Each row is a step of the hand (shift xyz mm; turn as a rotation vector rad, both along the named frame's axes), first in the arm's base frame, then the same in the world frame.
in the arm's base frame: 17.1 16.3 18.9 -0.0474 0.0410 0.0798
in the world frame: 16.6 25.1 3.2 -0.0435 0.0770 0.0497
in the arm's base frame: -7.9 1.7 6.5 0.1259 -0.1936 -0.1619
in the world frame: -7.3 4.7 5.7 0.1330 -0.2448 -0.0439
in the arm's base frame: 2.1 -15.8 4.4 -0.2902 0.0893 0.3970
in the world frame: 4.8 -10.2 12.1 -0.2539 0.2869 0.3209
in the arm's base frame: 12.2 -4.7 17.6 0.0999 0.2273 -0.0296
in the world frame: 14.6 6.9 14.8 0.0631 0.1734 -0.1688
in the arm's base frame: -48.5 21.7 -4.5 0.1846 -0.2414 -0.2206
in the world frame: -51.3 12.6 -7.5 0.1910 -0.3146 -0.0746
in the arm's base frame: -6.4 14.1 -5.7 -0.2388 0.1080 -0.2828
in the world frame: -8.9 7.9 -11.4 -0.2815 -0.0873 -0.2486
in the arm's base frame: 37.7 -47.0 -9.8 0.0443 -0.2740 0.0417
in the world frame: 42.6 -42.0 12.0 0.0867 -0.1971 0.1801
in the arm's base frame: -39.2 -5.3 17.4 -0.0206 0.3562 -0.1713
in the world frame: -35.9 3.7 23.8 -0.0893 0.1906 -0.3352
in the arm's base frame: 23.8 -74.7 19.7 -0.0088 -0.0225 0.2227
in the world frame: 36.1 -48.3 53.8 0.0192 0.1097 0.1944
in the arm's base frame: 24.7 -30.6 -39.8 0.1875 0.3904 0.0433
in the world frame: 24.2 -46.6 -19.3 0.1345 0.3529 -0.2164
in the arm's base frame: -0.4 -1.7 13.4 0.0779 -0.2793 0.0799
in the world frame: 1.3 6.3 11.9 0.1247 -0.1776 0.2082
